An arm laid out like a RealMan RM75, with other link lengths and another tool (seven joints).
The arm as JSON. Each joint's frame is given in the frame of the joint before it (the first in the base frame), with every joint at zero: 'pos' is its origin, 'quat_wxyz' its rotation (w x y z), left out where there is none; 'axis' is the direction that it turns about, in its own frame. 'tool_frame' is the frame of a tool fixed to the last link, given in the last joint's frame.
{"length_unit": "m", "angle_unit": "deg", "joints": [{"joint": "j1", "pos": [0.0, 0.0, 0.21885], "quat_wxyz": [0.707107, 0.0, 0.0, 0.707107], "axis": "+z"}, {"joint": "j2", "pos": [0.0, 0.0, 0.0], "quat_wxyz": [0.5, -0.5, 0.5, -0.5], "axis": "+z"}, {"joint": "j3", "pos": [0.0, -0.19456, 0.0], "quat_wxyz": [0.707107, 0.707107, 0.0, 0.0], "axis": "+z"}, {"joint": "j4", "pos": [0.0, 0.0, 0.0], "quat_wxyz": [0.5, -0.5, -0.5, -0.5], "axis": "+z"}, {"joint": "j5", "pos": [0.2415, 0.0, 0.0], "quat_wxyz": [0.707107, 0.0, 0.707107, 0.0], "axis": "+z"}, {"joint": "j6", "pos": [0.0, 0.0, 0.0], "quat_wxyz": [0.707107, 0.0, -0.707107, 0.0], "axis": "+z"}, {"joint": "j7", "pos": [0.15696, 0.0, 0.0], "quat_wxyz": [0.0, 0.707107, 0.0, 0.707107], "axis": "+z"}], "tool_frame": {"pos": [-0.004, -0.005, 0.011], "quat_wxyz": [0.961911, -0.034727, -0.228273, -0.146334]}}
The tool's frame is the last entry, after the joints.
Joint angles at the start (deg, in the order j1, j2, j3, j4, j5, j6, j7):
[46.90 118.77 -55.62 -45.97 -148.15 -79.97 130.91]
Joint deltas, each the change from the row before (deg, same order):
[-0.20 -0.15 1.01 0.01 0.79 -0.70 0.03]
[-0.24 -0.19 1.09 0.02 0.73 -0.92 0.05]
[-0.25 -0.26 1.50 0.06 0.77 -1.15 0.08]
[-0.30 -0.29 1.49 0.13 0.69 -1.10 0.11]
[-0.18 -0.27 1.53 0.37 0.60 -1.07 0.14]
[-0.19 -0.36 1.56 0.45 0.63 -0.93 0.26]
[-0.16 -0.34 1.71 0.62 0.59 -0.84 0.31]
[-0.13 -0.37 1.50 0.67 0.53 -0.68 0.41]
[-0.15 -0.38 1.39 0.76 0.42 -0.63 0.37]
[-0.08 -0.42 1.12 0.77 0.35 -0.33 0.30]
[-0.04 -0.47 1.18 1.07 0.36 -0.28 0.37]
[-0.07 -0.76 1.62 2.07 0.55 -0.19 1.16]
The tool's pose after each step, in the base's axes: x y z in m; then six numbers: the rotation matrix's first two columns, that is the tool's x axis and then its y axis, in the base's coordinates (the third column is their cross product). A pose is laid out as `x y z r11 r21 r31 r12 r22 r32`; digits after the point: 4 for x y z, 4 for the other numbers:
0.1958 0.3899 -0.0256 -0.3086 -0.6794 -0.6657 -0.8479 0.5137 -0.1312
0.1963 0.3883 -0.0232 -0.3368 -0.6738 -0.6577 -0.8419 0.5283 -0.1101
0.1971 0.3865 -0.0198 -0.3713 -0.6651 -0.6479 -0.8331 0.5468 -0.0839
0.1987 0.3845 -0.0162 -0.4052 -0.6550 -0.6378 -0.8223 0.5660 -0.0590
0.2002 0.3824 -0.0135 -0.4392 -0.6452 -0.6251 -0.8099 0.5855 -0.0353
0.2020 0.3807 -0.0102 -0.4742 -0.6315 -0.6135 -0.7950 0.6066 -0.0098
0.2041 0.3789 -0.0074 -0.5114 -0.6150 -0.6003 -0.7771 0.6291 0.0175
0.2061 0.3775 -0.0048 -0.5452 -0.5978 -0.5878 -0.7584 0.6504 0.0419
0.2086 0.3757 -0.0026 -0.5762 -0.5812 -0.5747 -0.7391 0.6707 0.0627
0.2109 0.3748 -0.0006 -0.6003 -0.5655 -0.5655 -0.7224 0.6868 0.0801
0.2136 0.3737 0.0008 -0.6272 -0.5479 -0.5536 -0.7023 0.7052 0.0978
0.2182 0.3713 0.0014 -0.6740 -0.5128 -0.5317 -0.6603 0.7409 0.1225

